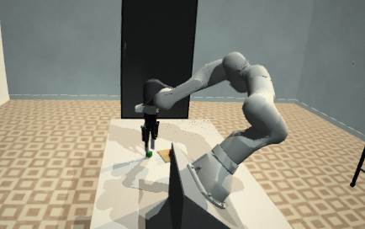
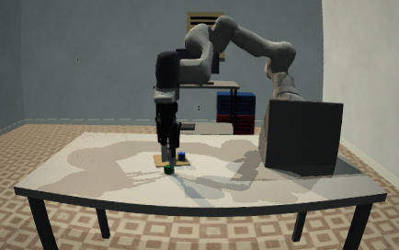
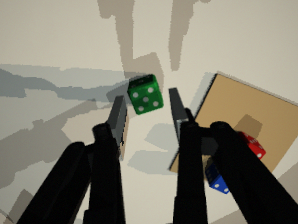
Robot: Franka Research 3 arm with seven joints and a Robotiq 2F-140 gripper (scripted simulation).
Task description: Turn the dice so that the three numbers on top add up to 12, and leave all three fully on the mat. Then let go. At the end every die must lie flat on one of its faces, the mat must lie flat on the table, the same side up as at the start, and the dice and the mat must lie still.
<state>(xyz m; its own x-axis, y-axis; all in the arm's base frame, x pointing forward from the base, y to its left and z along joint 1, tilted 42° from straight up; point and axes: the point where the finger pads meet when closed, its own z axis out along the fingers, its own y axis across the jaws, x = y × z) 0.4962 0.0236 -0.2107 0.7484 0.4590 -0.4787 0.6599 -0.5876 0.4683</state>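
Now: hand 6 cm above the green die. The rest, counted from my hand: blue die: 4 cm behind, 14 cm to the right, 5 cm below; then red die: 14 cm to the right, 5 cm below; then tan mat: 1 cm ahead, 14 cm to the right, 7 cm below.
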